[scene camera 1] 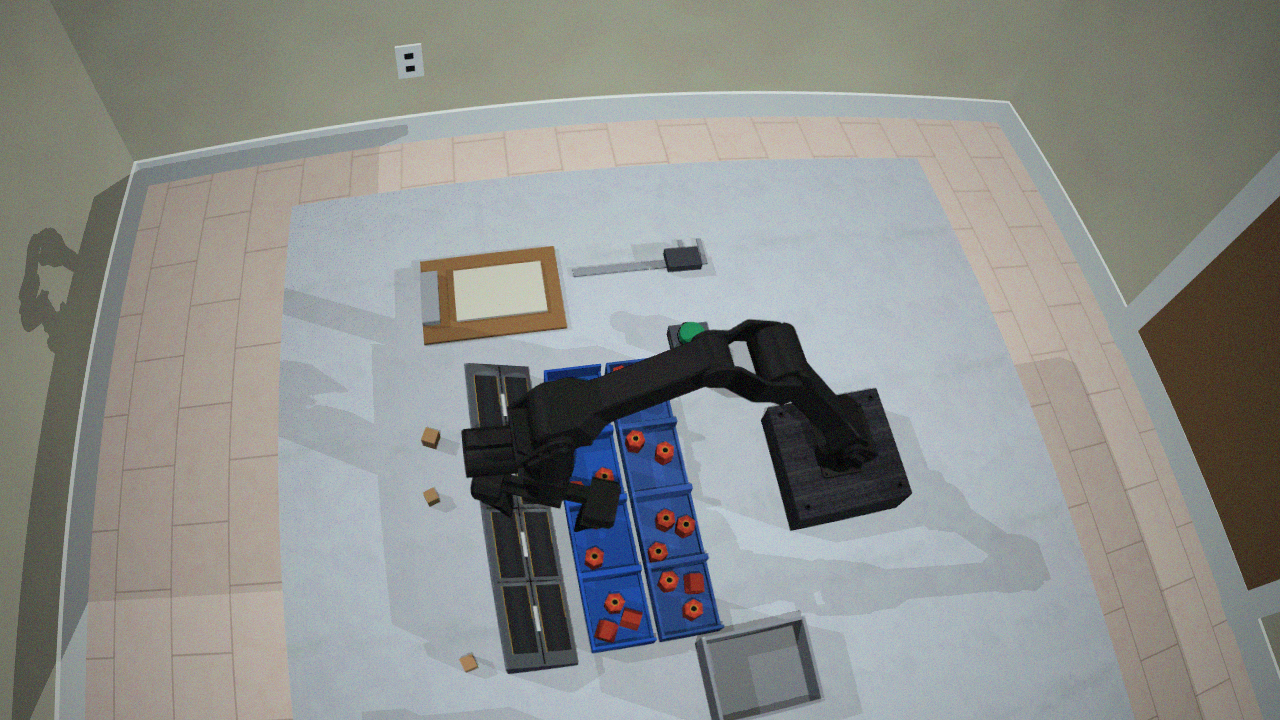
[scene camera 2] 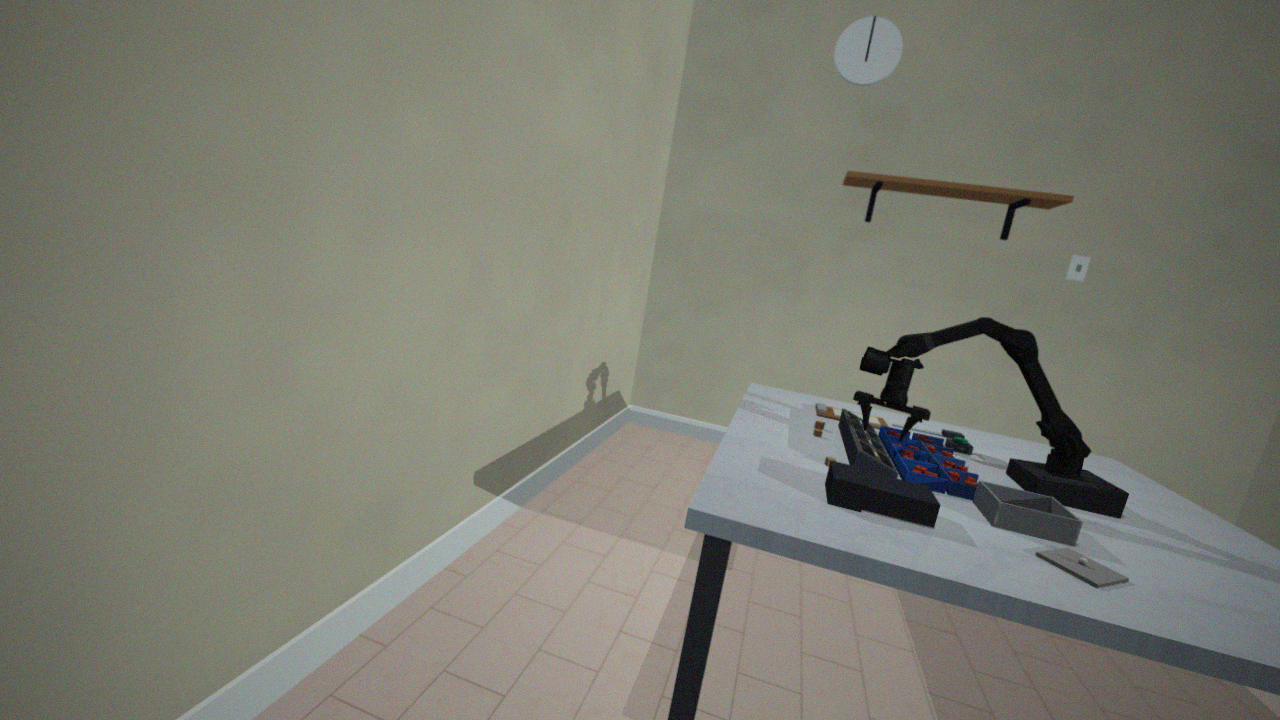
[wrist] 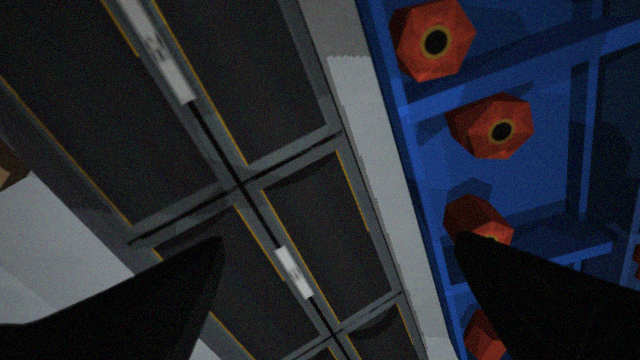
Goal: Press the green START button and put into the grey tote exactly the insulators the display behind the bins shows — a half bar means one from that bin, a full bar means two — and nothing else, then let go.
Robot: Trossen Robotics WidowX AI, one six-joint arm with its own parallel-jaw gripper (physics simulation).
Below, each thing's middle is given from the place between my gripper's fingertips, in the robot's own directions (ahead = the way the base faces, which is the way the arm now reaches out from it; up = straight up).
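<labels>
Hand 27 cm past the grey tote [scene camera 1: 772,664], 25 cm to the right of it, 3 cm above it. From my hand: dark block [scene camera 2: 847,486] 4 cm ahead, 38 cm to the left, 3 cm below; brown board with cream pad [scene camera 1: 505,293] 5 cm ahead, 42 cm to the right, 5 cm below; grey caliper [scene camera 1: 683,258] 21 cm behind, 47 cm to the right, 5 cm below.
</labels>
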